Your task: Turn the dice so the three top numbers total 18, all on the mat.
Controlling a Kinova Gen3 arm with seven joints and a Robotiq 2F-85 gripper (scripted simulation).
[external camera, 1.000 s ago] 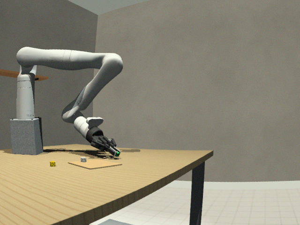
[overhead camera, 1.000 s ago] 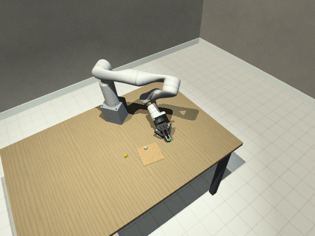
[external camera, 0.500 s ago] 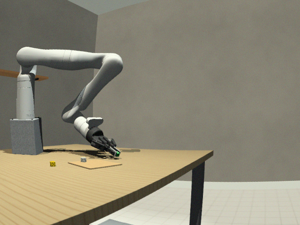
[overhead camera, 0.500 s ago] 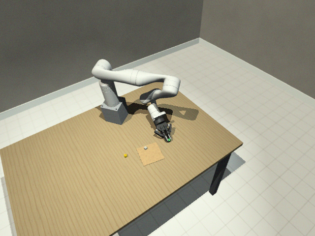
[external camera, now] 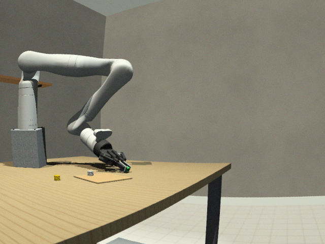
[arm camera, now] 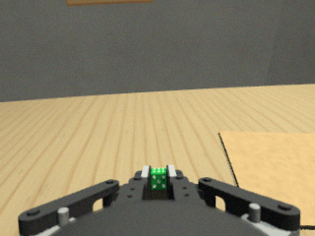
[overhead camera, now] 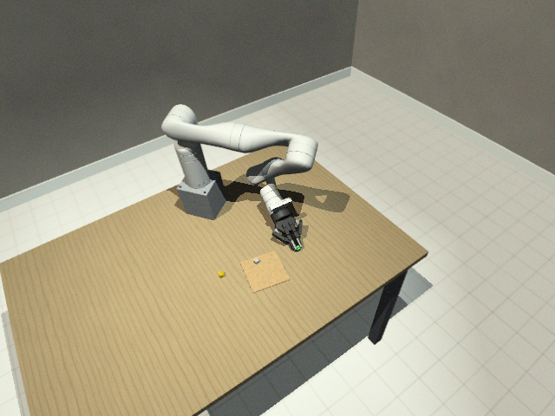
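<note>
Right now the green die is 1 cm ahead of my hand and 1 cm below it. The rest, counted from my hand: yellow die: 6 cm behind, 29 cm to the right, 2 cm below; white die: 3 cm behind, 16 cm to the right, 1 cm below; tan mat: 2 cm ahead, 15 cm to the right, 2 cm below.
</note>
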